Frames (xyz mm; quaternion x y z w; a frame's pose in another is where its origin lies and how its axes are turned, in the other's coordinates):
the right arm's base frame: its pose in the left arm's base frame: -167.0 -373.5 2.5 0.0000 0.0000 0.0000 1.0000
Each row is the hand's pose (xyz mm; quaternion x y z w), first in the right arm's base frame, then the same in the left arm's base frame.
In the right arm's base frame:
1: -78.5 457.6 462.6 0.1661 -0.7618 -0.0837 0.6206
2: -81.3 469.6 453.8 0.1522 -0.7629 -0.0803 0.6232
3: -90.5 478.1 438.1 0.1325 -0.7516 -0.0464 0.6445
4: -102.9 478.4 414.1 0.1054 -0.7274 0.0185 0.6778
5: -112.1 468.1 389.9 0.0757 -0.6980 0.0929 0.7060
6: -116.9 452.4 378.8 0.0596 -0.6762 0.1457 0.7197
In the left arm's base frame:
1: -245.5 84.1 465.1 0.1661 -0.7618 -0.0837 0.6206
2: -248.3 96.1 456.3 0.1522 -0.7629 -0.0803 0.6232
3: -257.5 104.6 440.6 0.1325 -0.7516 -0.0464 0.6445
4: -269.9 104.9 416.6 0.1054 -0.7274 0.0185 0.6778
5: -279.1 94.6 392.4 0.0757 -0.6980 0.0929 0.7060
6: -283.9 78.9 381.3 0.0596 -0.6762 0.1457 0.7197

